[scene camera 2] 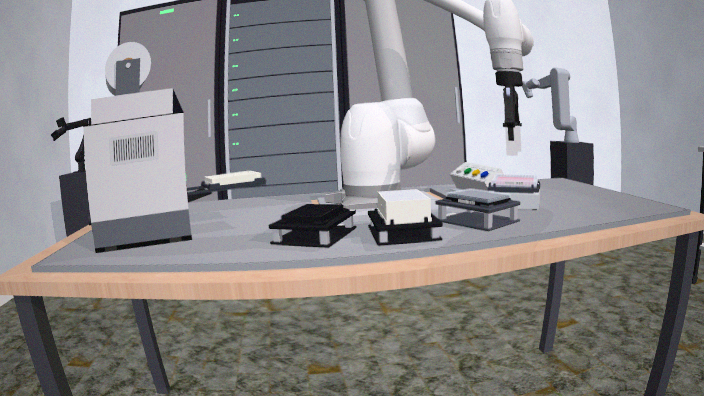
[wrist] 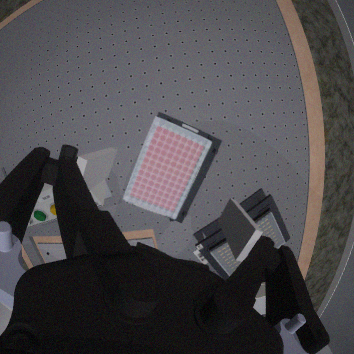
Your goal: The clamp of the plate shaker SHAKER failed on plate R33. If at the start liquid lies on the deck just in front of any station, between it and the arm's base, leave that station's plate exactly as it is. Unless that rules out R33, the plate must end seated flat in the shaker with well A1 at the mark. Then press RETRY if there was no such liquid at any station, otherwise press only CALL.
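Pixels of known places: gripper, fingertip midpoint: [scene camera 2: 514,153] [wrist: 169,187]; arm's base, link origin: [scene camera 2: 372,202].
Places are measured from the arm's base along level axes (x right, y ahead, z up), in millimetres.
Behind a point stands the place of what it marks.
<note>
My gripper [scene camera 2: 513,145] {y 235, x -342, z 142 mm} [wrist: 169,187] {y 235, x -342, z 142 mm} is open and empty, high above the deck at the right of the scene view. A plate with pink wells [scene camera 2: 514,180] {y 249, x -334, z 75 mm} [wrist: 170,171] {y 235, x -344, z 76 mm} sits on a dark-topped station [scene camera 2: 530,201] {y 301, x -359, z 28 mm} [wrist: 199,186] {y 275, x -313, z 61 mm}, well below the fingers. In the wrist view the station's dark edge shows along the plate's top and right sides. Labels naming R33 or SHAKER and the A1 mark are not readable. A button box [scene camera 2: 470,179] {y 29, x -282, z 53 mm} [wrist: 47,202] {y 17, x -317, z 77 mm} carries green [scene camera 2: 467,171] {y -10, x -287, z 71 mm} [wrist: 40,215] {y -14, x -293, z 75 mm}, yellow and blue buttons. No liquid can be made out beside the pink plate's station; the other stations' base-side deck is partly hidden.
A stand with a grey-topped item [scene camera 2: 478,195] {y 370, x -183, z 64 mm} is beside the pink plate's station. A tall cream block [scene camera 2: 404,206] {y 469, x 2, z 70 mm} stands on a black station. Another black station [scene camera 2: 312,216] {y 444, x 167, z 58 mm} is left of it. A tall white machine [scene camera 2: 137,172] {y 416, x 539, z 165 mm} stands left, near a cream plate [scene camera 2: 232,177] {y 251, x 345, z 120 mm} on an arm.
</note>
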